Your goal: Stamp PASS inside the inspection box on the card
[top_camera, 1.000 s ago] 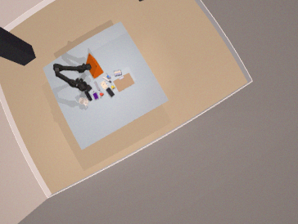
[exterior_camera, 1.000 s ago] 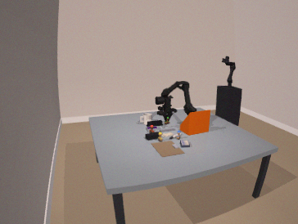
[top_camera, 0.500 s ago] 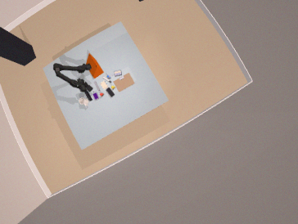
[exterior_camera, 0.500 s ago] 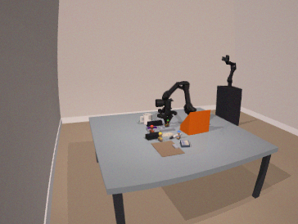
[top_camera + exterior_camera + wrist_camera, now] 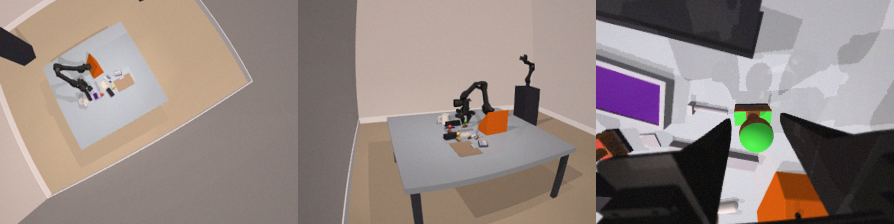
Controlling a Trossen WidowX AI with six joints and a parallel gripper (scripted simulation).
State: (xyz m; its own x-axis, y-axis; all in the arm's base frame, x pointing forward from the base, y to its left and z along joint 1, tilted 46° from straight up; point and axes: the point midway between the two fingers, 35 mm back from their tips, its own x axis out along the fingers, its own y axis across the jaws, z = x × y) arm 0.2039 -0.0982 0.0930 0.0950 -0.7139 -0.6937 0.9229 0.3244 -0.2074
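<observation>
My gripper tip is now 1 cm above the green-knobbed stamp. Round my gripper tip: long grey bar: 9 cm to the left, 3 cm ahead, 2 cm below; then t-shaped pin: 6 cm ahead, 2 cm to the left, 2 cm below; then purple ink pad: 14 cm ahead, 2 cm to the left, 2 cm below.
</observation>
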